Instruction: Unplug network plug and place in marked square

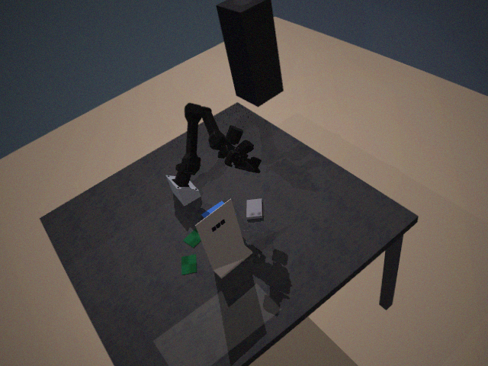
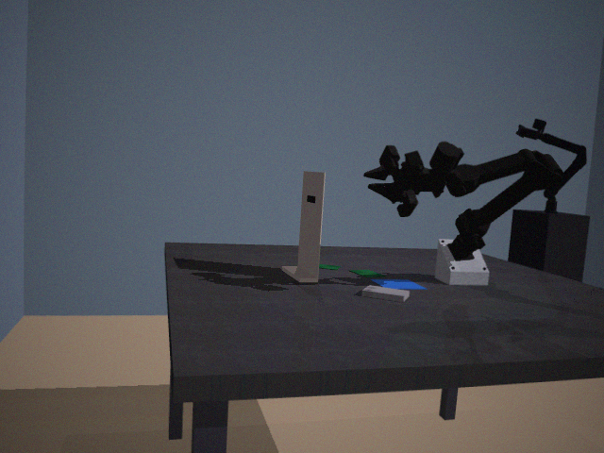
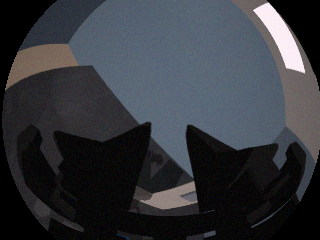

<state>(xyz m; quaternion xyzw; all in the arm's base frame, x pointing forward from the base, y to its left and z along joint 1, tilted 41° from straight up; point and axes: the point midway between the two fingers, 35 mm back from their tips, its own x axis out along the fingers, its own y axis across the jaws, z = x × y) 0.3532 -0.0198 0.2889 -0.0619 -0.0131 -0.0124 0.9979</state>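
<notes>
My gripper tip is 250 mm to the left of the network plug, 70 mm above it and 30 mm short of it. Also, from my gripper tip: blue marked square 290 mm below, 180 mm behind, 130 mm to the right; then grey panel 250 mm to the right, 150 mm below, 50 mm ahead; then pale grey flat block 280 mm below, 80 mm behind.
</notes>
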